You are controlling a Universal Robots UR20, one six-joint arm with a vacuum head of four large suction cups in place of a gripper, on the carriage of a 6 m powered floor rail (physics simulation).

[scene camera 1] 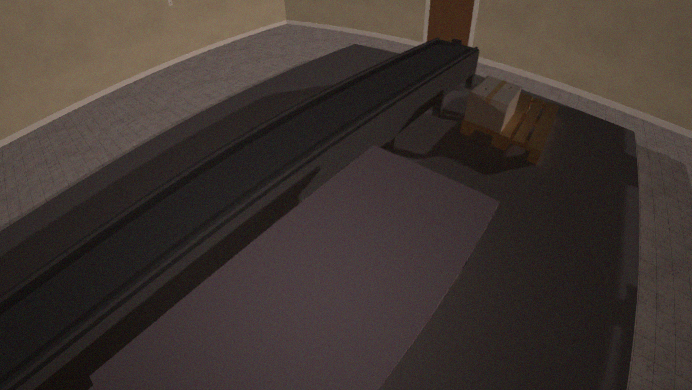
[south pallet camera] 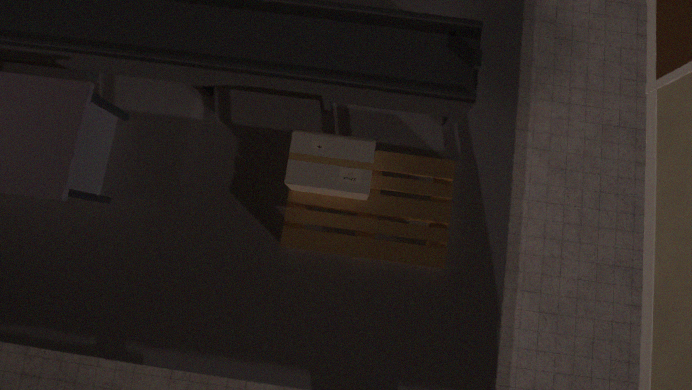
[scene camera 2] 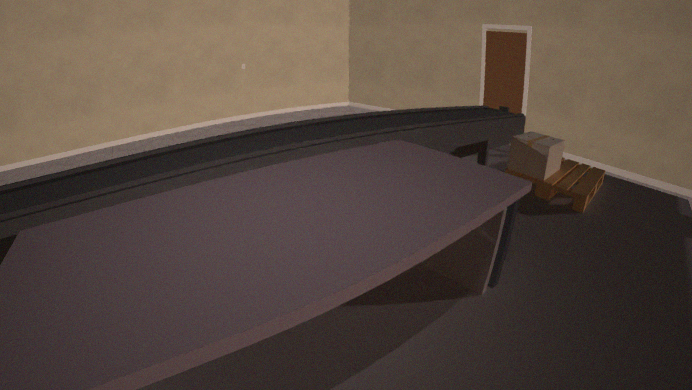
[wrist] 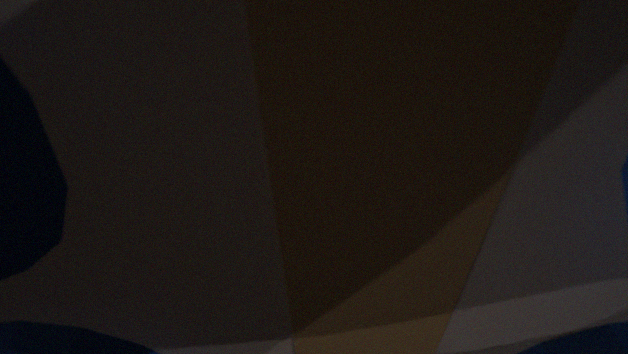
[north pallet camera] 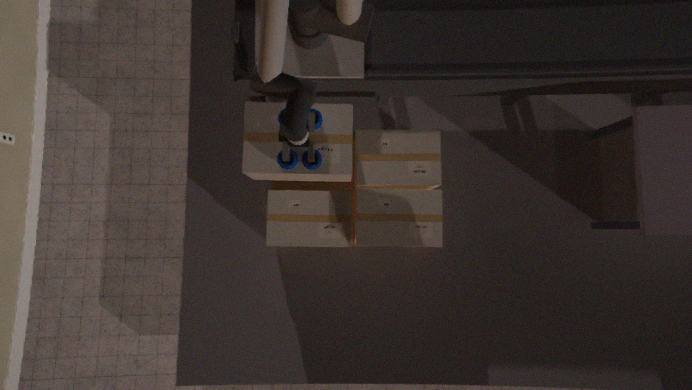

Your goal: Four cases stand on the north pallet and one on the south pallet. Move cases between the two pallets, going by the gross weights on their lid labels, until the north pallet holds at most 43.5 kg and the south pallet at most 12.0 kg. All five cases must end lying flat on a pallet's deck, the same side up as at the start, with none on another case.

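Frame: origin at the arm's base, x back, y right, z up, level; metres.
Seen in the pictures: hand, its tool point: (wrist: 331, 242).
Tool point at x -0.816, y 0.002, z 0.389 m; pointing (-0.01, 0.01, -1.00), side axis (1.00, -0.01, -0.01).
Observation:
Offsets run from my tool point to a thing's top centre. Level surfaces: height alone.
My vacuum gripper (north pallet camera: 299, 139) has its blue cups on the lid of the rear left case {dx +0.010, dy +0.011, dz +0.027 m} (north pallet camera: 260, 157) (wrist: 150, 175), which looks larger than the others and hangs level above the north pallet (north pallet camera: 312, 185). On that pallet stand the rear right case {dx +0.019, dy -0.585, dz -0.518 m} (north pallet camera: 397, 172), the front left case {dx -0.386, dy +0.012, dz -0.575 m} (north pallet camera: 300, 235) and the front right case {dx -0.383, dy -0.586, dz -0.519 m} (north pallet camera: 395, 235). Their lid labels are too small to read. One case (scene camera 1: 487, 110) (scene camera 2: 530, 159) (south pallet camera: 325, 177) stands at the rear left of the south pallet (scene camera 1: 545, 120) (scene camera 2: 590, 177) (south pallet camera: 415, 254); its label is unreadable too.
The floor rail (scene camera 1: 225, 165) (scene camera 2: 300, 135) (north pallet camera: 525, 40) (south pallet camera: 250, 45) runs behind both pallets. A long table {dz -0.429 m} (scene camera 1: 300, 275) (scene camera 2: 250, 225) (north pallet camera: 665, 170) (south pallet camera: 35, 135) stands between them, beside the rail. The white and dark arm (north pallet camera: 272, 40) reaches over from the carriage.

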